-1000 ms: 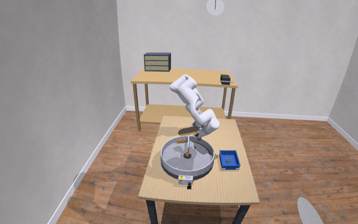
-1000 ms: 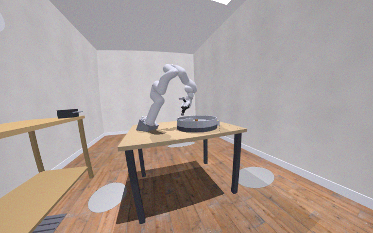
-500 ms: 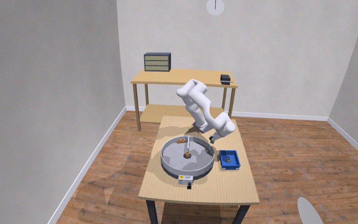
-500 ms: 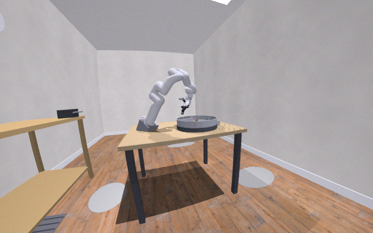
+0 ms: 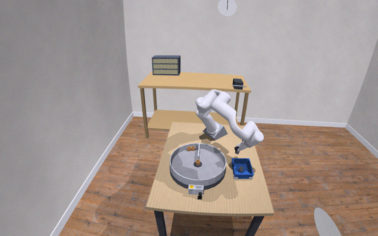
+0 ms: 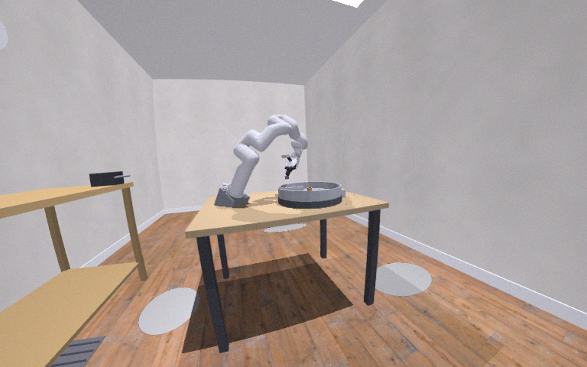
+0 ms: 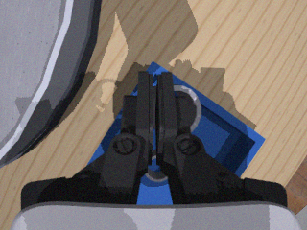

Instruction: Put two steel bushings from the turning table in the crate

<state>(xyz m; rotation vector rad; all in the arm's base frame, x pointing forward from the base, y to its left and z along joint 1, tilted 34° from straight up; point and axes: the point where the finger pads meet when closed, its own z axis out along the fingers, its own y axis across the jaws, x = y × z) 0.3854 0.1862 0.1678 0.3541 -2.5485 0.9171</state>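
Now: hand 150 mm above the blue crate, 70 mm short of it and 50 mm to the right of it. From my hand the other things lie so: grey round turning table: 290 mm to the right, 120 mm below, 10 mm ahead.
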